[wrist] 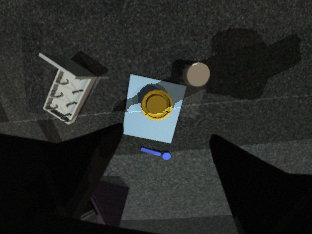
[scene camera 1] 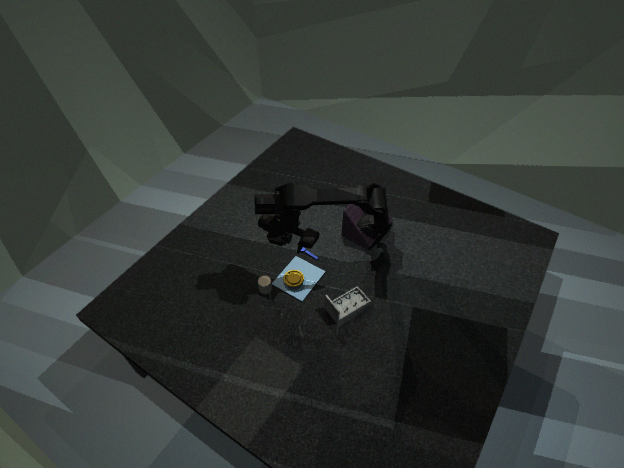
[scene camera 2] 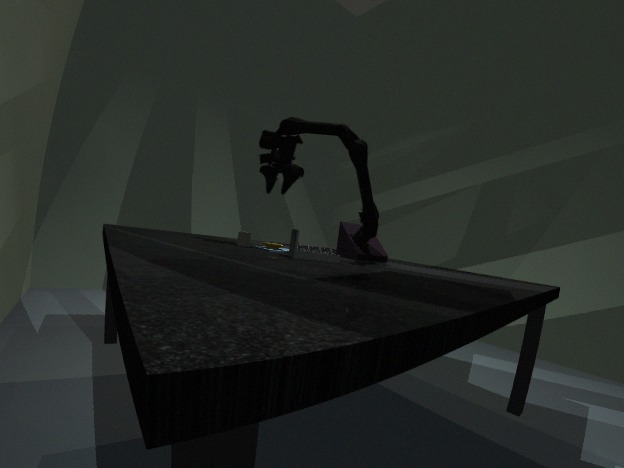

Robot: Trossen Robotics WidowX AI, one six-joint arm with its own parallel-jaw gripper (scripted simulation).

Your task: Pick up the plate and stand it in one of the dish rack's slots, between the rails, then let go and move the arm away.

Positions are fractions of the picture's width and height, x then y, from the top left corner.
Scene:
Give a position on a white dish rack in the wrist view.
0.24, 0.35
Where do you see a yellow plate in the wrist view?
At 0.50, 0.45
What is my gripper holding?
Nothing.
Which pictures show my gripper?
The wrist view, scene camera 1 and scene camera 2: all of them.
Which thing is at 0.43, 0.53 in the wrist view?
A light blue mat.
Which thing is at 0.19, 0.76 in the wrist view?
My gripper.

